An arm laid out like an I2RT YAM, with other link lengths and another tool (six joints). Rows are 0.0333 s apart.
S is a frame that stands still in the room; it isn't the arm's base.
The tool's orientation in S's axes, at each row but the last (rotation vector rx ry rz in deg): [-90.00 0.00 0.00]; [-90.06 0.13 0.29]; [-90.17 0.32 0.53]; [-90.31 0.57 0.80]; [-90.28 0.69 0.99]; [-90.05 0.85 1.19]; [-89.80 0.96 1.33]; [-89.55 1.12 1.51]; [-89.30 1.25 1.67]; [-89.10 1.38 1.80]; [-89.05 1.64 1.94]
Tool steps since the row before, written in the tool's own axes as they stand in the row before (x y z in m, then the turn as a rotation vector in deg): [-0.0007 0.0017 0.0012 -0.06 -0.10 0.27]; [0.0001 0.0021 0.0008 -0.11 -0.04 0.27]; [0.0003 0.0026 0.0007 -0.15 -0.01 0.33]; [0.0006 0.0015 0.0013 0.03 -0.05 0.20]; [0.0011 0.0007 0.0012 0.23 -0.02 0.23]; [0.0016 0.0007 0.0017 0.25 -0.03 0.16]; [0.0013 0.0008 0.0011 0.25 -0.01 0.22]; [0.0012 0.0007 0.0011 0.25 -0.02 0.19]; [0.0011 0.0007 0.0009 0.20 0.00 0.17]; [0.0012 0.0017 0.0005 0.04 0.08 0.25]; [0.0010 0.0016 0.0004 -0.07 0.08 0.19]
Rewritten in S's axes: [-0.0007 0.0012 -0.0017 -0.06 0.27 0.10]; [0.0001 0.0008 -0.0021 -0.11 0.27 0.04]; [0.0003 0.0007 -0.0026 -0.15 0.33 0.01]; [0.0006 0.0013 -0.0015 0.03 0.20 0.05]; [0.0011 0.0012 -0.0007 0.23 0.23 0.01]; [0.0016 0.0017 -0.0007 0.25 0.16 0.02]; [0.0013 0.0011 -0.0008 0.25 0.22 0.00]; [0.0012 0.0011 -0.0007 0.25 0.19 0.01]; [0.0011 0.0009 -0.0007 0.20 0.17 0.00]; [0.0011 0.0005 -0.0017 0.04 0.25 -0.08]; [0.0009 0.0004 -0.0016 -0.07 0.19 -0.07]
